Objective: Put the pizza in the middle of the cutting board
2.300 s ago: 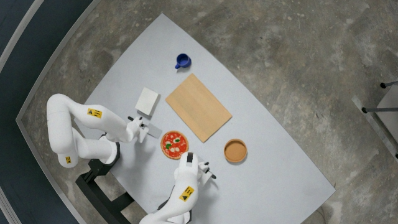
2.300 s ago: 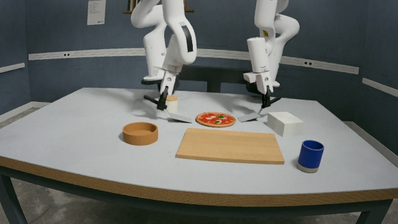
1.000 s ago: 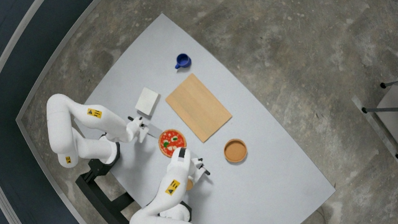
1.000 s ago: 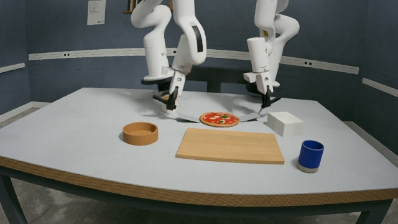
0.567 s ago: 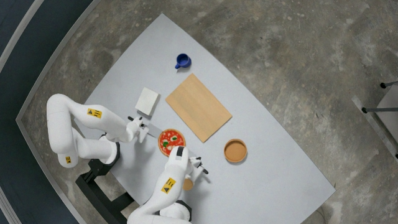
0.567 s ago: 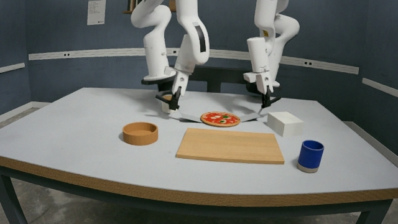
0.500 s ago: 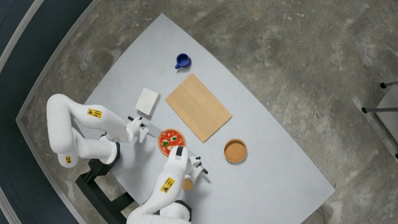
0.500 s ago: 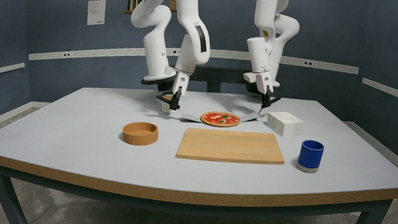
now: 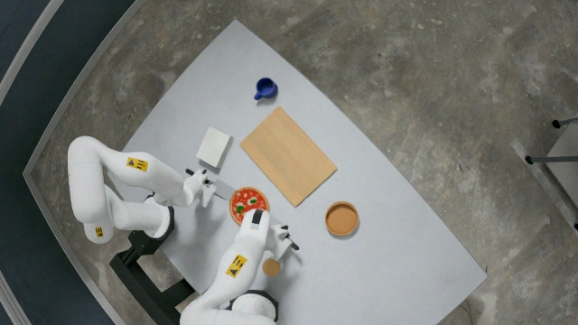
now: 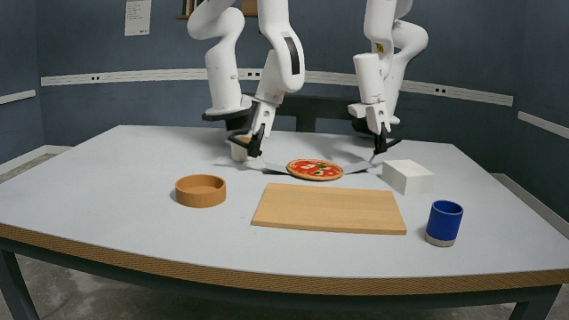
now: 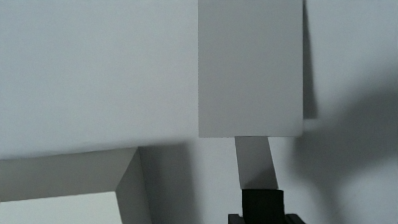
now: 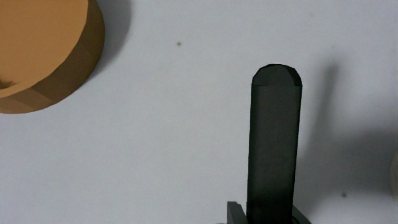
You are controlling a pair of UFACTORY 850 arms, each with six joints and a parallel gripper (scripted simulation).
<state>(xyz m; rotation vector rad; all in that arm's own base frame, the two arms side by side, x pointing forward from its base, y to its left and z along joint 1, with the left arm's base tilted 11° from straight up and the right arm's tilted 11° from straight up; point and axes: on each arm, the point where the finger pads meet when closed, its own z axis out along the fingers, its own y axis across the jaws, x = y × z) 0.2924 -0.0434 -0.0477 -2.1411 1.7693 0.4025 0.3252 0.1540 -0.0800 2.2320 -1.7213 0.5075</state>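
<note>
The turner is 30 mm below my left hand. Round my left hand: blue mug 480 mm ahead, 40 mm to the left, 50 mm below; then pizza 30 mm ahead, 220 mm to the right, 80 mm below; then cutting board 310 mm ahead, 210 mm to the right, 80 mm below.
</note>
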